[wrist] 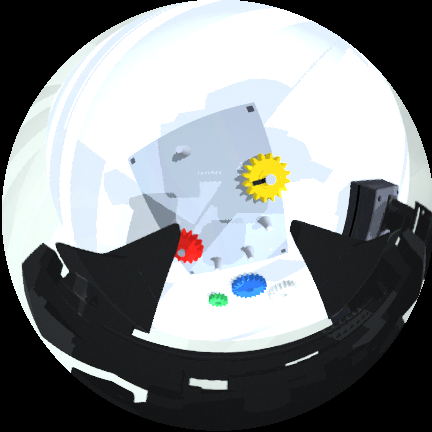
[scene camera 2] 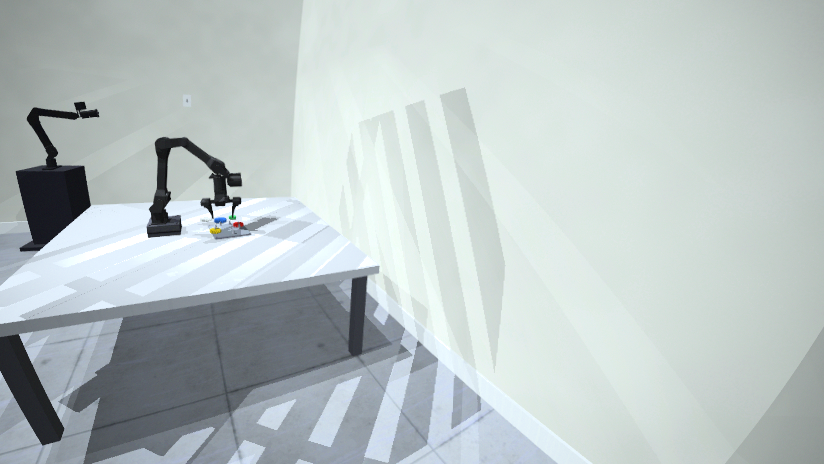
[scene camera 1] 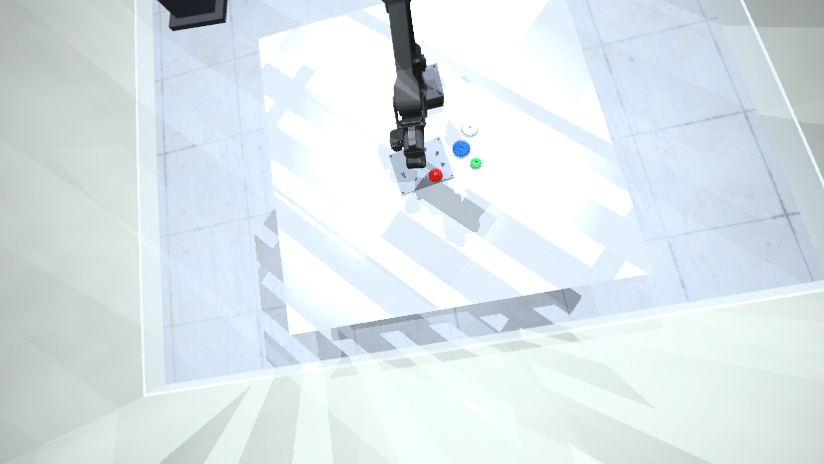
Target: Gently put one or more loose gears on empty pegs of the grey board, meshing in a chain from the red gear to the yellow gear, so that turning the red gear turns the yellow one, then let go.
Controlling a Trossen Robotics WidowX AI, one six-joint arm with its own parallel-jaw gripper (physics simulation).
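Places are measured from the arm's base along level axes (x up, y back, z right), in metres.
Pixels of known places: gripper, fingertip midpoint: [wrist: 236, 227] [scene camera 2: 223, 218]; arm's base, link origin: [wrist: 389, 212] [scene camera 2: 159, 222].
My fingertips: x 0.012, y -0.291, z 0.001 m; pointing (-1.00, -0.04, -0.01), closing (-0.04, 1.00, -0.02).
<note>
For each thing: its top centre in the pictures, then the offset to it from my fingertips. "pt": a spot on its surface instead. Level surfaces: height alone.
- grey board, top centre: [wrist: 215, 214] [scene camera 1: 420, 161] [scene camera 2: 227, 225] dx -0.037, dy -0.019, dz -0.005 m
- red gear, surface spot: [wrist: 190, 247] pt dx -0.045, dy -0.057, dz -0.055 m
- yellow gear, surface spot: [wrist: 267, 178] [scene camera 2: 215, 227] pt dx -0.037, dy +0.034, dz +0.031 m
- blue gear, top centre: [wrist: 249, 289] [scene camera 1: 461, 147] [scene camera 2: 220, 218] dx -0.051, dy +0.030, dz -0.162 m
- green gear, top centre: [wrist: 217, 302] [scene camera 1: 476, 162] dx -0.051, dy -0.031, dz -0.212 m
- white gear, top centre: [wrist: 284, 294] [scene camera 1: 470, 127] dx -0.051, dy +0.109, dz -0.199 m
- white table, surface height: dx -0.068 m
The grey board [scene camera 1: 408, 184] [wrist: 210, 130] lies on the table with several bare pegs. The red gear [scene camera 1: 435, 175] [scene camera 2: 238, 224] [wrist: 190, 247] sits on a peg near one board edge; a fingertip hides part of it in the wrist view. The yellow gear [scene camera 2: 215, 230] [wrist: 267, 178] sits on a peg near another edge, apart from the red one; the arm hides it in scene camera 1. The blue gear [scene camera 1: 460, 148] [scene camera 2: 220, 220] [wrist: 248, 285], green gear [scene camera 1: 475, 163] [scene camera 2: 232, 217] [wrist: 218, 300] and white gear [scene camera 1: 469, 129] [wrist: 283, 290] lie loose beside the board. My gripper [scene camera 2: 222, 217] [wrist: 236, 227] is open and empty above the board.
The arm's base [scene camera 2: 164, 225] [wrist: 372, 207] stands on the white table [scene camera 1: 518, 242] [scene camera 2: 288, 253], near the board. A second arm [scene camera 2: 51, 113] stands on a dark pedestal [scene camera 2: 54, 201] beyond the table. Striped shadows cross the table top.
</note>
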